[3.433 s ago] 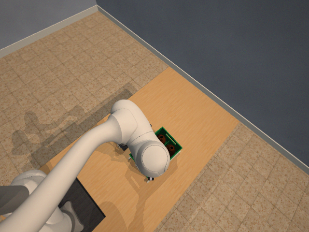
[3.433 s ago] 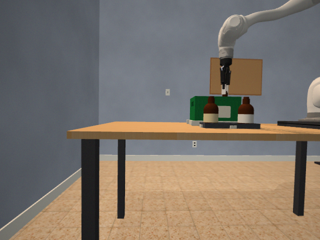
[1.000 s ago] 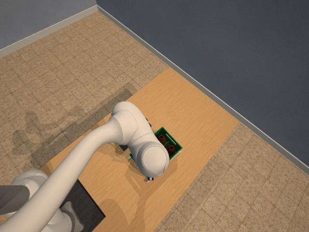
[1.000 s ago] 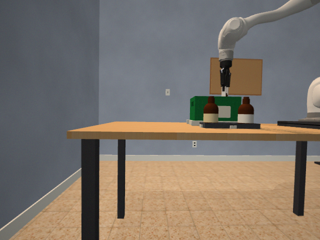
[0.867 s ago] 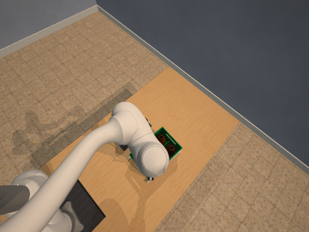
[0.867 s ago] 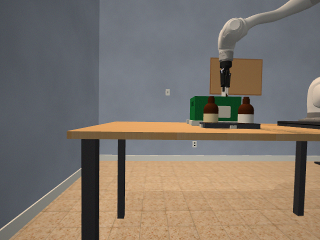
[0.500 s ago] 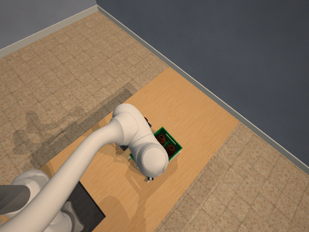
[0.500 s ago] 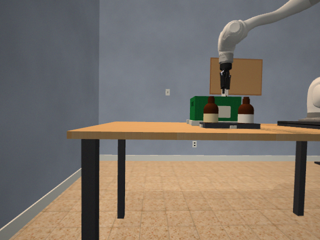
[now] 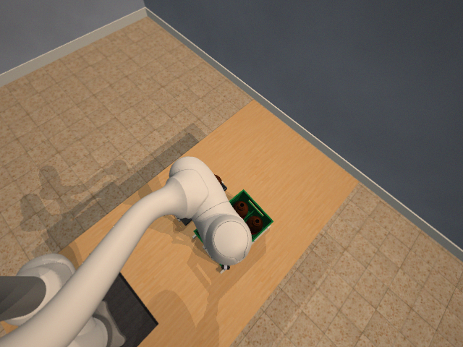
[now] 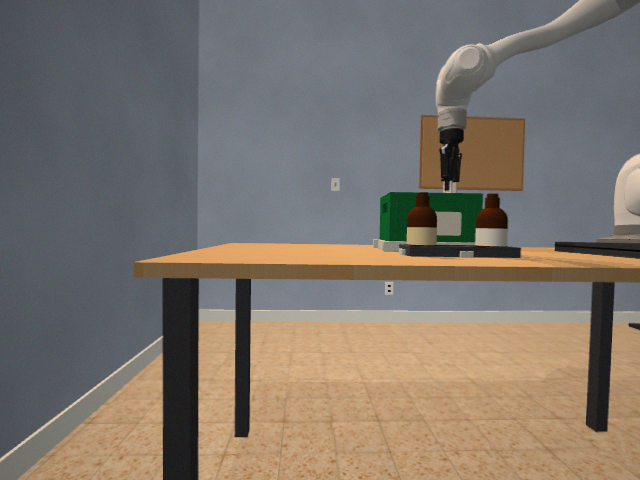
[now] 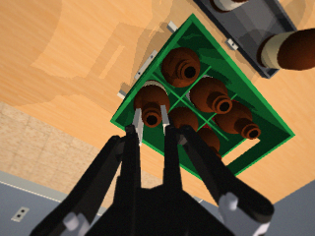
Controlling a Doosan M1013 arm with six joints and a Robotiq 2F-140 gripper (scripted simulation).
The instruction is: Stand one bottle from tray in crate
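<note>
My hand is 9 cm short of the green crate, 5 cm to the right of it and 11 cm above it.
</note>
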